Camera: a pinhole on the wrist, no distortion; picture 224 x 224 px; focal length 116.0 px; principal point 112.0 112.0 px. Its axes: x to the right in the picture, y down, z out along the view. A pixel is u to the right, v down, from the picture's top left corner.
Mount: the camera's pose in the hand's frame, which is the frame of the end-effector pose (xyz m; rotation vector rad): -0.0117 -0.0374 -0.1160 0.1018 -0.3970 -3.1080
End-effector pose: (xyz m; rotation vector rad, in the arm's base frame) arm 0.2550 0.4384 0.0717 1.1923 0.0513 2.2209
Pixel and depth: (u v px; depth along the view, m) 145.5 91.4 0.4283
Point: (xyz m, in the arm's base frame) 0.4590 0.1712 0.1548
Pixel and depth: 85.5 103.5 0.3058
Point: 0.3455 0.3649 0.2249
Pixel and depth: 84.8 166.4 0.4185
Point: 0.5547 0.4844 0.2822
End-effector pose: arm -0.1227 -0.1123 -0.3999 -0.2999 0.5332 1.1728
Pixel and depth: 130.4 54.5 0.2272
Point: -0.2419 -0.0788 -0.2986
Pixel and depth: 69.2 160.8 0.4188
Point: 0.0852 0.1092 -0.1799
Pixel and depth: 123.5 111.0 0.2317
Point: -0.1323 -0.0916 -0.2831
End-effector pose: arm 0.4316 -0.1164 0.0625 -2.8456 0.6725 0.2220
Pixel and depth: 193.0 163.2 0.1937
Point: 0.3159 0.0354 0.0244
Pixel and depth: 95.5 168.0 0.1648
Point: 0.4592 -0.0379 0.0120
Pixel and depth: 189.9 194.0 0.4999
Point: 0.1712 0.3737 -0.2408
